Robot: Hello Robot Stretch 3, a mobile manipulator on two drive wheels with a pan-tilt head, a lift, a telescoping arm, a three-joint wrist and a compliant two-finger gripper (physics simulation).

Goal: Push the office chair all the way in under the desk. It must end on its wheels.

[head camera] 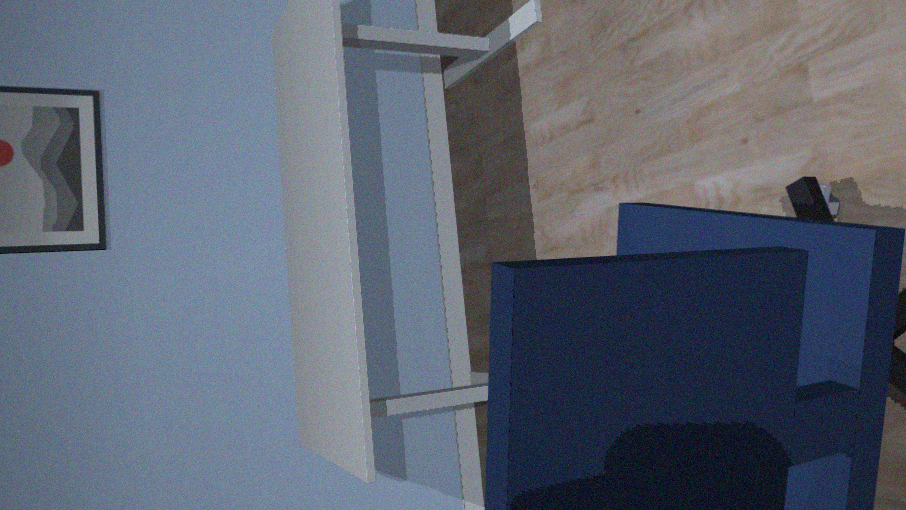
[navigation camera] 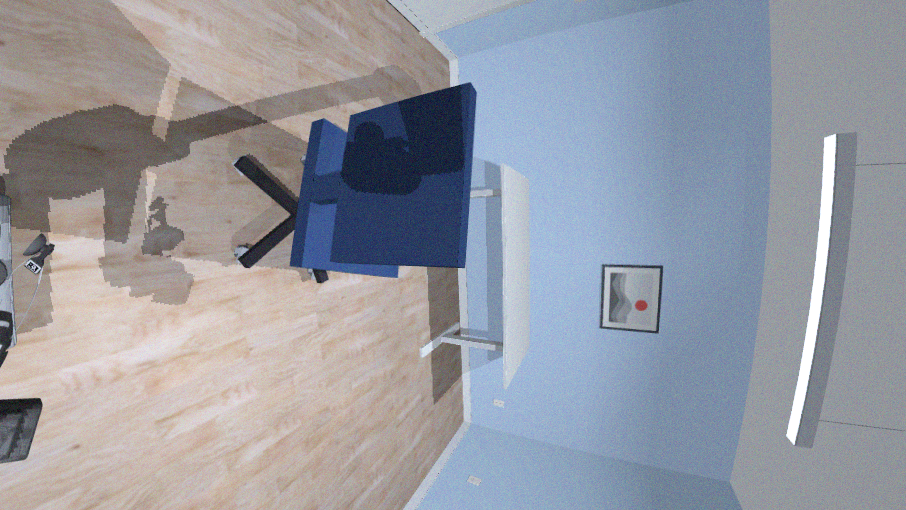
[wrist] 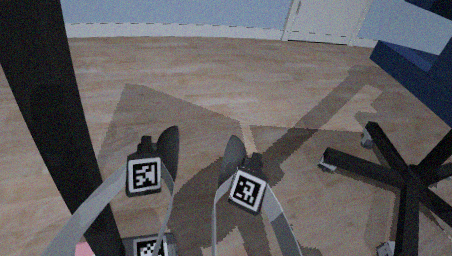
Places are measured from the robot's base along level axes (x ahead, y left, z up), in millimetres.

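Pixels of known places: gripper, fingertip midpoint: [navigation camera: 20, 229] [wrist: 202, 149].
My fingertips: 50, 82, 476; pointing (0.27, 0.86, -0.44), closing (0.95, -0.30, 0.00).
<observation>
Behind a point stands the place of what it marks, as x, y, z.
The office chair [head camera: 659, 342] {596, 99, 806} [navigation camera: 399, 228] {596, 101, 819} has a blue seat and backrest, and stands upright on its black wheeled base [wrist: 412, 177] {810, 193, 139}. Its backrest faces the cameras and hides part of the white desk [head camera: 320, 240] {2152, -63, 721} [navigation camera: 516, 272] {2148, -125, 721}, including part of one desk leg. The desk stands against the blue wall beyond the chair. The chair is in front of the desk's left part; the seat's far side is hidden. My gripper [wrist: 202, 149] {50, 82, 476} is open and empty, low over the floor and apart from the chair base, which is to its right in the wrist view. One finger also shows at the navigation view's left edge.
The desk's right leg and foot [head camera: 519, 28] [navigation camera: 437, 342] stand on the wood floor. A framed picture [head camera: 91, 171] {2675, -338, 1351} [navigation camera: 632, 297] {2675, -336, 1554} hangs above the desk. A white door [wrist: 327, 20] {1517, 1748, 215} is in the far wall. A dark object [navigation camera: 19, 430] shows at the navigation view's lower left.
</observation>
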